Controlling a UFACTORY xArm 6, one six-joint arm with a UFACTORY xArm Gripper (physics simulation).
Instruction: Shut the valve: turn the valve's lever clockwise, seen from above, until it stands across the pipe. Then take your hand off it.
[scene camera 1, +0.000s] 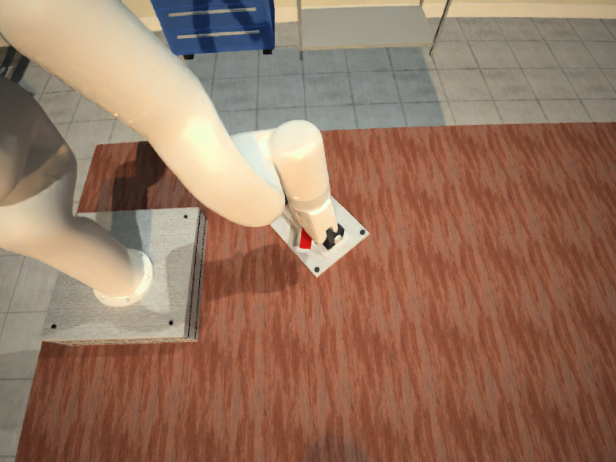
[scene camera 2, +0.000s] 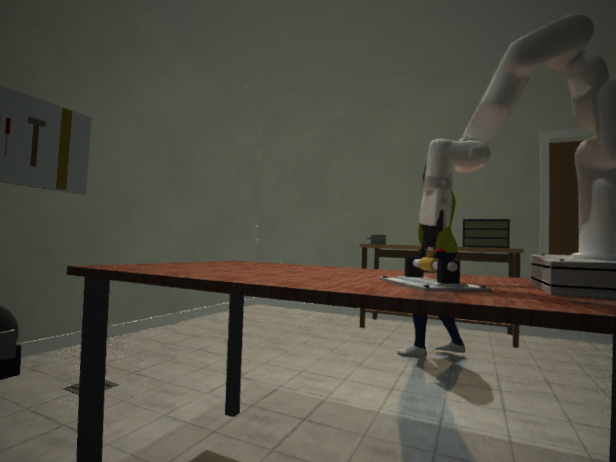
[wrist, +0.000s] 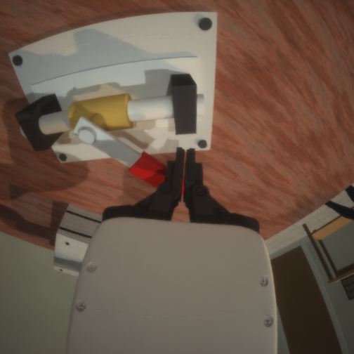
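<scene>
The valve's yellow body (scene camera 2: 427, 264) (wrist: 112, 110) sits on a white pipe (wrist: 152, 108) between black blocks on a white plate (scene camera 1: 351, 221) (wrist: 192, 37). The lever (wrist: 116, 149) is a pale bar with a red grip (scene camera 1: 305, 240) (wrist: 147, 169). In the wrist view it slants from its pivot down to the right, at an oblique angle to the pipe, neither along nor square across it. My gripper (scene camera 1: 328, 240) (scene camera 2: 428, 250) (wrist: 184, 159) is shut and empty. Its fingers stand close against the red grip's outer end, partly hiding it; contact cannot be told for certain.
The black block (wrist: 184, 104) at one pipe end stands close to my fingertips. The grey arm base (scene camera 1: 125, 320) (scene camera 2: 555, 275) stands on the red-brown table (scene camera 1: 425, 325). A blue drawer cabinet (scene camera 1: 220, 22) stands beyond the table. A person (scene camera 2: 446, 237) stands behind the arm in scene camera 2.
</scene>
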